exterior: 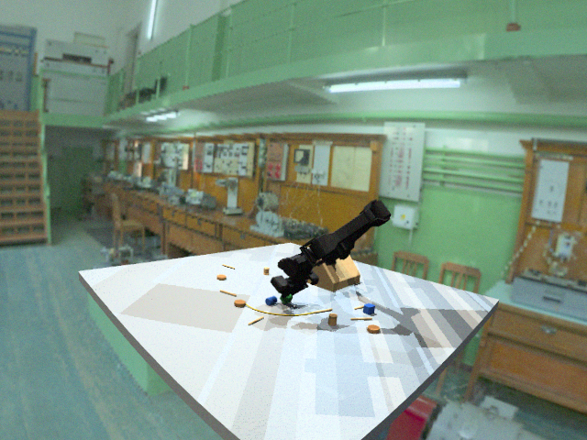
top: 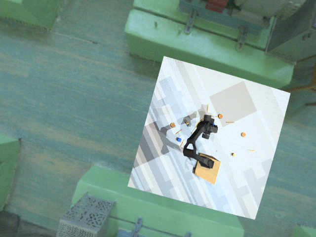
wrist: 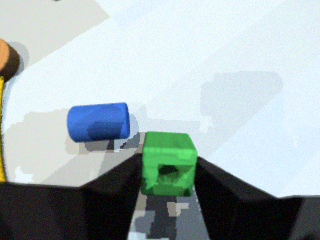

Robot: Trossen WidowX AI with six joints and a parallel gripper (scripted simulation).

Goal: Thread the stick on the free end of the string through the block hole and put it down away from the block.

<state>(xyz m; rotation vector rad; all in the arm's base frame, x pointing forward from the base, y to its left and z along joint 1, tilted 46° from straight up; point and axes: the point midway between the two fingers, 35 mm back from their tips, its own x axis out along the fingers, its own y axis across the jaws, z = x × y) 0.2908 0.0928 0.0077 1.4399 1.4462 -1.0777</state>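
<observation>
The green cube is right at my gripper tip. Also, from my gripper tip: round wooden button: 15 cm ahead, 8 cm to the right, 2 cm below; then blue cylinder: 5 cm ahead, 3 cm to the right, 1 cm below; then thin wooden stick: 4 cm behind, 13 cm to the left, 2 cm below.
</observation>
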